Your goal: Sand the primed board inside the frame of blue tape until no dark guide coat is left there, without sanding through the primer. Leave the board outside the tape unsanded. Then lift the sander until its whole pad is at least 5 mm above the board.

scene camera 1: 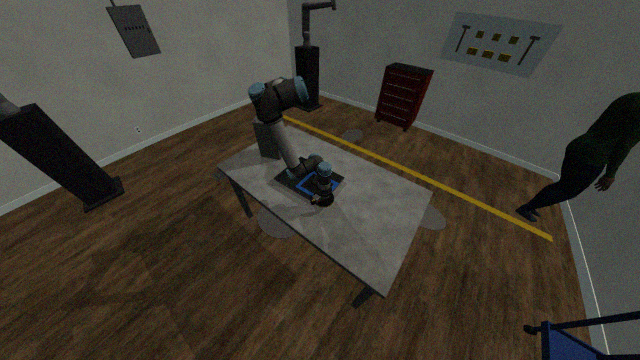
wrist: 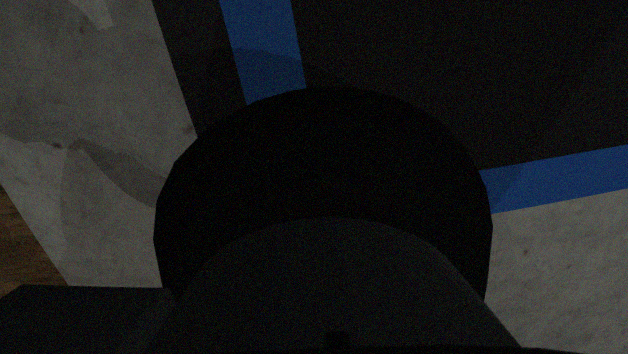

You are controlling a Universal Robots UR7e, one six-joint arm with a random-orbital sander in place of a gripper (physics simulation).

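Frame: origin at the arm's base, x ahead, y left, z up, level; metres.
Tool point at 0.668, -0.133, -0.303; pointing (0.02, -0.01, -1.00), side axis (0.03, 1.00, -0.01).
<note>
A point is followed by its place in that frame, as x, y, z.
The primed board (scene camera 1: pixel 283 180) @(0.353, -0.191, -0.304) (wrist: pixel 450 60) @(0.595, -0.078, -0.305) lies dark on the table, and its surface looks evenly dark inside and outside the tape. The frame of blue tape (scene camera 1: pixel 301 187) @(0.492, -0.153, -0.304) (wrist: pixel 265 30) @(0.581, -0.148, -0.304) shows partly in the wrist view, with one strip running up and another to the right. My sander (scene camera 1: pixel 325 199) (wrist: pixel 325 155) is at the board's near edge, covering a corner of the tape and overlapping the bare table. Its shadow falls on the tape and board beyond the pad's rim. The pad's underside is hidden, and its height above the board cannot be judged. No gripper fingers show.
The grey table (scene camera 1: pixel 370 220) @(0.964, -0.035, -0.348) (wrist: pixel 560 260) @(0.748, 0.073, -0.348) extends around the board. A grey box (scene camera 1: pixel 267 140) @(0.049, -0.071, -0.171) stands by the arm's base. A person (scene camera 1: pixel 582 155) is at the right, beyond the yellow floor line (scene camera 1: pixel 465 199). A red cabinet (scene camera 1: pixel 404 95) stands at the back wall.
</note>
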